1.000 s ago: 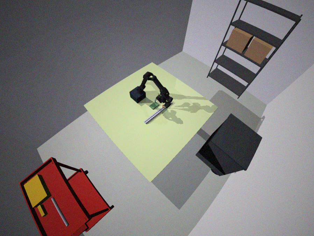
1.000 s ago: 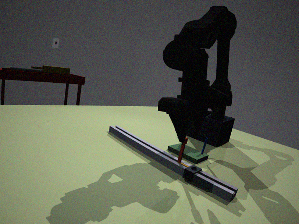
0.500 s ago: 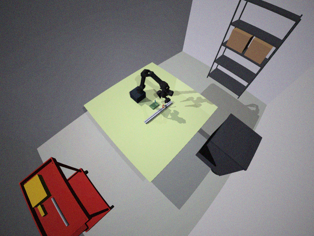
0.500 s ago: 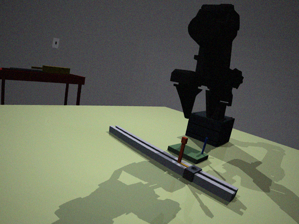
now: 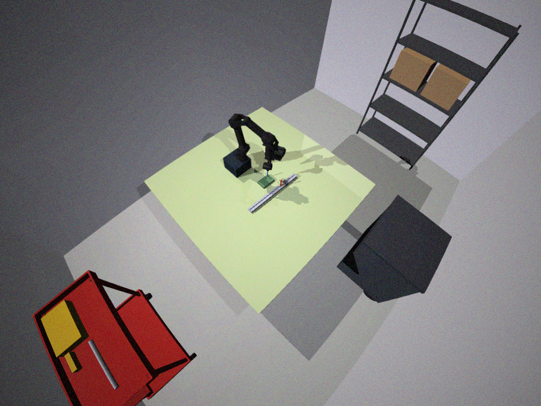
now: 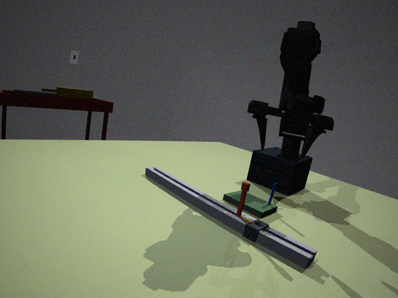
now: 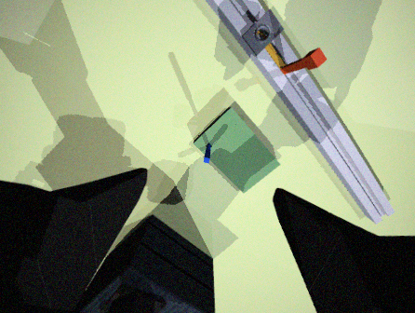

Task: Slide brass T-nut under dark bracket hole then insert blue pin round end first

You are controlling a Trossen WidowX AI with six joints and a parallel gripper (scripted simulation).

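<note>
Now: the blue pin 11 cm below my gripper tip and 1 cm behind it. Round my gripper tip: green tray 13 cm below, 2 cm to the right; then brass T-nut 13 cm ahead, 9 cm below, 1 cm to the left.
</note>
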